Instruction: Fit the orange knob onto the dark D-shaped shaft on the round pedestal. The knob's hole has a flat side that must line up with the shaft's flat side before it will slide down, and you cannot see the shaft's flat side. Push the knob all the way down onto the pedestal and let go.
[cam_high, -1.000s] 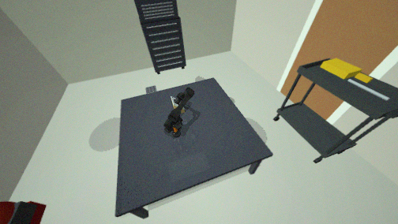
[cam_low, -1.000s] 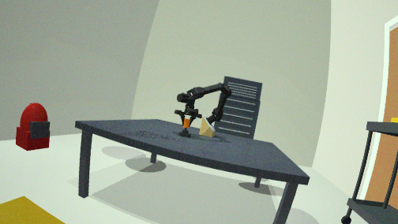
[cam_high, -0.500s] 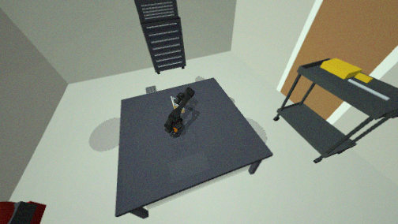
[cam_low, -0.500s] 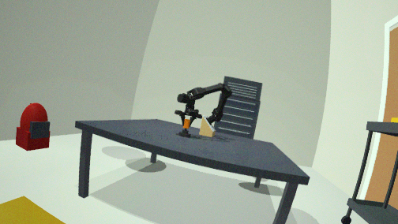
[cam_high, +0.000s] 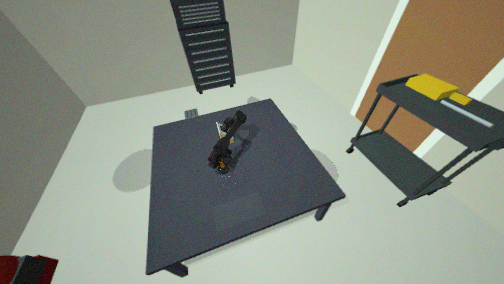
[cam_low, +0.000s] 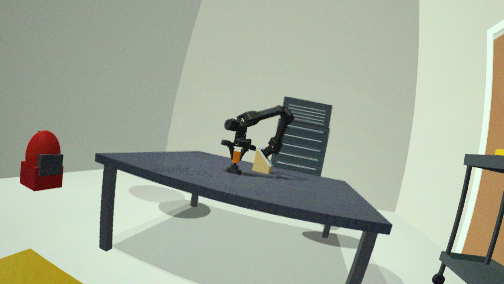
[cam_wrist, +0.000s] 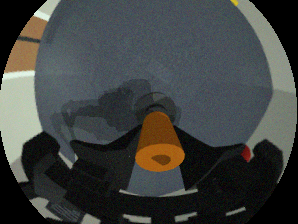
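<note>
Right now the orange knob is 20 mm above my gripper tip. From my gripper tip the other things lie so: dark shaft fixture 40 mm below.
</note>
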